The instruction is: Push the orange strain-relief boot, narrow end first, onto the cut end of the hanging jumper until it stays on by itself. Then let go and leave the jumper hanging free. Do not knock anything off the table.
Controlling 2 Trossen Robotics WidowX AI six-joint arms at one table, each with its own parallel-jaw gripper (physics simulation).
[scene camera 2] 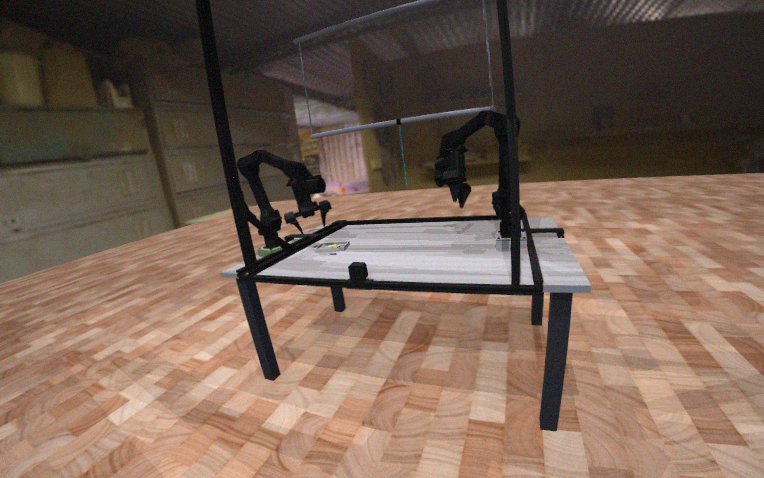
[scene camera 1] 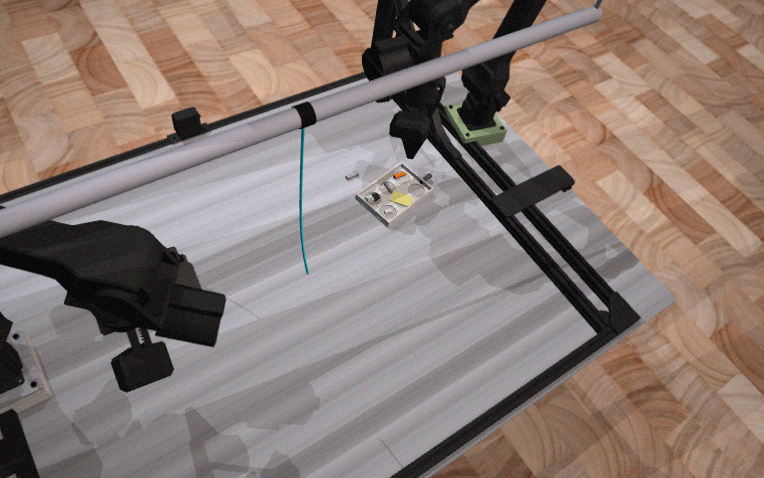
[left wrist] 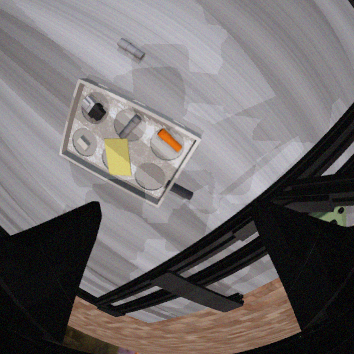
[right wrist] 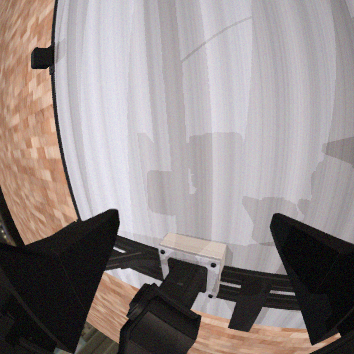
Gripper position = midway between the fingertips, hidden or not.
My left gripper (scene camera 1: pixel 415 143) is open and holds nothing. Also in view: a yellow piece (left wrist: pixel 117 154). My right gripper (scene camera 1: pixel 124 314) is open, holding nothing. Also in view: a parts tray (left wrist: pixel 153 162) and a grey rail (scene camera 1: pixel 29 213).
My left gripper also shows in scene camera 2 (scene camera 2: pixel 313 230) and in the left wrist view (left wrist: pixel 177 208). My right gripper shows as well in scene camera 2 (scene camera 2: pixel 458 205) and in the right wrist view (right wrist: pixel 198 220). The right wrist view misses the yellow piece: it is out of frame.
